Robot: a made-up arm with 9 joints. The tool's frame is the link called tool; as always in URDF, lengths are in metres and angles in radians. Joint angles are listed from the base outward. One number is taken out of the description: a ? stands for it. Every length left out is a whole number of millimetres.
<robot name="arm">
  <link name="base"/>
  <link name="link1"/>
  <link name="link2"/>
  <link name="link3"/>
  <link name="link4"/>
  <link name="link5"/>
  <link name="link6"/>
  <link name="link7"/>
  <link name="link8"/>
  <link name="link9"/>
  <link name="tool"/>
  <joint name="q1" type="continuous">
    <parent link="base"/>
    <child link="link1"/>
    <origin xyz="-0.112 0 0.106" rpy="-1.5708 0 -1.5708"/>
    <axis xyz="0 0 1"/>
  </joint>
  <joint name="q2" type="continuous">
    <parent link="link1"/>
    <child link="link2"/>
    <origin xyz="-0.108 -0.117 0" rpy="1.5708 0 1.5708"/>
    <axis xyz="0 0 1"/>
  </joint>
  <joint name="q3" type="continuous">
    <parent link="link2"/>
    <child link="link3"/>
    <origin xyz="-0.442 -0.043 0" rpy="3.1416 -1.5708 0"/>
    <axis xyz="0 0 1"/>
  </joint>
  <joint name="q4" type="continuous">
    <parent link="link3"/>
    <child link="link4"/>
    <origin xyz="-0.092 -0.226 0" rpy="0 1.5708 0"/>
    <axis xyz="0 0 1"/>
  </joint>
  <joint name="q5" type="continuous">
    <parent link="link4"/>
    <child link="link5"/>
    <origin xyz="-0.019 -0.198 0" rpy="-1.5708 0 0"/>
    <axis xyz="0 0 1"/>
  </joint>
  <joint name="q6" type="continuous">
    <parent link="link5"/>
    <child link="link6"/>
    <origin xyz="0.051 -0.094 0" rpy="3.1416 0 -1.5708"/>
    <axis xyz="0 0 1"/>
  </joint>
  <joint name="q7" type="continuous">
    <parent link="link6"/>
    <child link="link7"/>
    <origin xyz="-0.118 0.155 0" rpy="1.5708 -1.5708 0"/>
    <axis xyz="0 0 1"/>
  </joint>
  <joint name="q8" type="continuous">
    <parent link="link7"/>
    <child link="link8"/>
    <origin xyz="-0.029 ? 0" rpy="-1.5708 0 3.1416"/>
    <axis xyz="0 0 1"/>
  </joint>
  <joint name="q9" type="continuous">
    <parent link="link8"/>
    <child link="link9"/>
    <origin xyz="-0.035 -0.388 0" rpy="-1.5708 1.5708 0"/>
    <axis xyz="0 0 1"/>
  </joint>
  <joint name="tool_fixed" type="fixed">
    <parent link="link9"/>
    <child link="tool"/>
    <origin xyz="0.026 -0.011 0" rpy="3.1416 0 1.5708"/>
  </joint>
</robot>
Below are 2 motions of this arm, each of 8 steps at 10 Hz.
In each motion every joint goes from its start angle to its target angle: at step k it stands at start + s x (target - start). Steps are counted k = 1, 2, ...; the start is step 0. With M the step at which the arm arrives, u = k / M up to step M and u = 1 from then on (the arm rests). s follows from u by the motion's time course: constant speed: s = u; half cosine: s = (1 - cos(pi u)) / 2; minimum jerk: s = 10 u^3 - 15 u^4 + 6 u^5.
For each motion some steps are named. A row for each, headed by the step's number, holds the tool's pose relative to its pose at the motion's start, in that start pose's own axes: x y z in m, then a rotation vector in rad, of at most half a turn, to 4 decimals.
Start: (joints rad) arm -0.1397 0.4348 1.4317 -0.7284 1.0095 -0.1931 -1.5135 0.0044 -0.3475
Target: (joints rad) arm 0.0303 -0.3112 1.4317 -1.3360 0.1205 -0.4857 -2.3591 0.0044 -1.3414
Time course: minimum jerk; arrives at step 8
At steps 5, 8:
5: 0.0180 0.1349 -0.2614 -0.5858 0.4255 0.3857
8: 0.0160 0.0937 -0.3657 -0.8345 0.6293 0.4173

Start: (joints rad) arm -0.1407 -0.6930 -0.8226 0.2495 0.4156 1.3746 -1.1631 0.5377 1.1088
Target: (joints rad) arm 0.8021 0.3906 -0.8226 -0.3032 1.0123 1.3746 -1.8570 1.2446 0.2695
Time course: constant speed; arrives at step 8
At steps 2, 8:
2: -0.0170 -0.3786 0.0875 0.3049 -0.1910 0.2812
8: 0.3933 -0.9567 0.1187 1.1137 -0.8037 0.2473

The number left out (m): 0.355
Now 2 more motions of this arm.
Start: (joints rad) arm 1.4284 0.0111 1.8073 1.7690 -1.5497 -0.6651 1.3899 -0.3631 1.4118
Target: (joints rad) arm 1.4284 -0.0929 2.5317 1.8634 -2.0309 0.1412 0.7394 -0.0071 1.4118
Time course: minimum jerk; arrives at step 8
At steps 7, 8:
7: 0.1708 -0.3290 0.2801 0.8199 0.4659 -0.3622
8: 0.1757 -0.3338 0.2839 0.8296 0.4774 -0.3707

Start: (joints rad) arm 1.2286 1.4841 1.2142 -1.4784 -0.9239 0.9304 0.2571 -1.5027 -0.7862
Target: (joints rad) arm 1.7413 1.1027 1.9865 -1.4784 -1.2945 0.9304 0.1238 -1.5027 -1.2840
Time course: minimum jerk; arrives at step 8
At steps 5, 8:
5: -0.6477 0.3398 -0.0762 -0.4585 -0.4520 1.3951
8: -0.8632 0.2755 -0.2210 -0.7239 -0.5363 1.9058

